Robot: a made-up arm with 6 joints. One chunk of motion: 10 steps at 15 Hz.
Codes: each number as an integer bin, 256 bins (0 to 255) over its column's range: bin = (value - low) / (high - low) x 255, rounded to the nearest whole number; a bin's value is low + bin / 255 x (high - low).
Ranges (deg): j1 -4.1..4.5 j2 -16.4..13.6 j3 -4..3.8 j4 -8.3..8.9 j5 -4.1..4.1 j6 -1.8..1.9
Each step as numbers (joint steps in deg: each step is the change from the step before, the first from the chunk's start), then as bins.
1 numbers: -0.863 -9.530 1.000 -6.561 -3.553 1.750
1 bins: 96 58 163 26 17 245
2 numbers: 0.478 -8.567 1.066 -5.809 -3.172 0.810
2 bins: 136 67 166 37 29 180
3 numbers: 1.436 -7.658 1.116 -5.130 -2.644 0.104
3 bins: 164 74 167 47 45 131
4 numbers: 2.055 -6.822 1.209 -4.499 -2.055 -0.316
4 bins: 183 81 170 56 64 102
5 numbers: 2.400 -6.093 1.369 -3.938 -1.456 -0.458
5 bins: 193 88 176 65 82 92
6 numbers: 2.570 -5.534 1.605 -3.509 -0.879 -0.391
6 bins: 198 92 183 71 100 97
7 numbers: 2.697 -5.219 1.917 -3.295 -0.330 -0.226
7 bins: 202 95 193 74 117 108
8 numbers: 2.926 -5.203 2.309 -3.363 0.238 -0.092
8 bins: 208 95 206 73 135 118
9 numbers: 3.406 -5.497 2.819 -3.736 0.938 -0.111
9 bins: 223 93 223 68 157 116
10 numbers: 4.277 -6.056 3.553 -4.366 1.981 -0.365
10 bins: 248 88 247 58 189 99
